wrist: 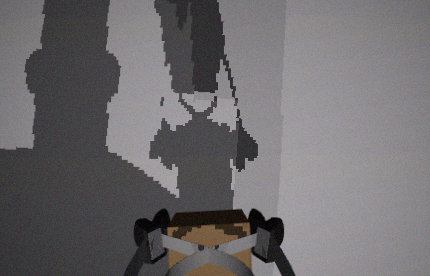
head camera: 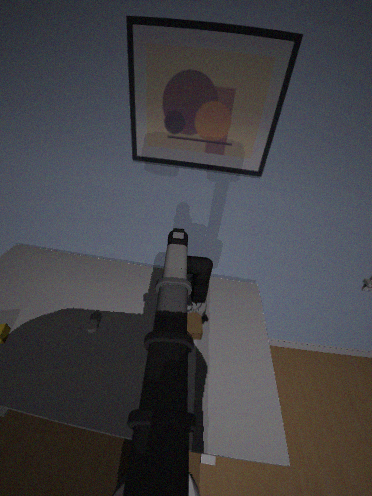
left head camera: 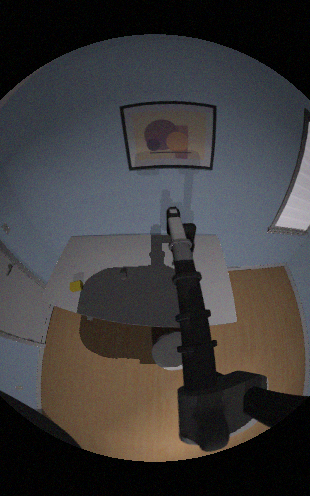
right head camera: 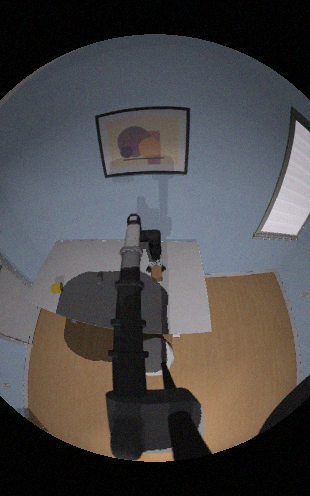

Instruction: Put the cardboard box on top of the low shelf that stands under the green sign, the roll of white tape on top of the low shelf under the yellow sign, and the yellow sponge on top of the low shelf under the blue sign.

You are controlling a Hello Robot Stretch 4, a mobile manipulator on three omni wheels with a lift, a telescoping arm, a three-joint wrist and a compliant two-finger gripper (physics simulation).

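Where they show: gripper, fingertip midpoint: (wrist: 209, 225) (head camera: 192, 321) (right head camera: 155, 270); robot's base at its link origin: (left head camera: 172, 349) (right head camera: 152, 355).
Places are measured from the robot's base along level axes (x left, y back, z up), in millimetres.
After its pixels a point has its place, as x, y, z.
Observation:
My gripper (head camera: 195, 318) @(-87, -569, 785) (right head camera: 156, 269) @(-87, -569, 785) (wrist: 209, 225) @(-87, -569, 785) is shut on the cardboard box (head camera: 195, 327) @(-93, -513, 831) (right head camera: 157, 274) @(-94, -510, 831) (wrist: 210, 236) @(-88, -572, 832), one finger on each side. The tan box appears slightly above the white table (head camera: 245, 380) @(-300, -384, 692) (left head camera: 220, 305) @(-304, -276, 692) (right head camera: 190, 305) @(-293, -336, 692); the arm hides it in the left head view. The yellow sponge (head camera: 4, 333) @(668, -478, 719) (left head camera: 76, 286) @(692, -453, 737) (right head camera: 56, 288) @(691, -452, 737) lies on the table's left part. A small greyish object (head camera: 93, 324) @(331, -558, 716) (left head camera: 124, 273) @(325, -568, 717) (right head camera: 100, 277) @(322, -573, 715), possibly the roll of white tape, stands in shadow between sponge and arm. The low shelves and coloured signs do not show.
The telescoping arm (head camera: 165, 380) @(1, -202, 1206) (left head camera: 196, 320) @(-2, -142, 1209) (right head camera: 131, 325) @(-13, -149, 1209) reaches over the table. A blue wall with a framed picture (head camera: 212, 120) @(-88, -963, 1462) (left head camera: 177, 141) @(-93, -962, 1456) (right head camera: 149, 147) @(-92, -962, 1455) stands behind it. A window (left head camera: 297, 190) @(-1286, -866, 1289) (right head camera: 290, 190) @(-1352, -860, 1340) is at the right. Wooden floor (left head camera: 260, 325) @(-1145, -12, -28) (right head camera: 245, 325) @(-1153, -118, -28) shows in front and right.

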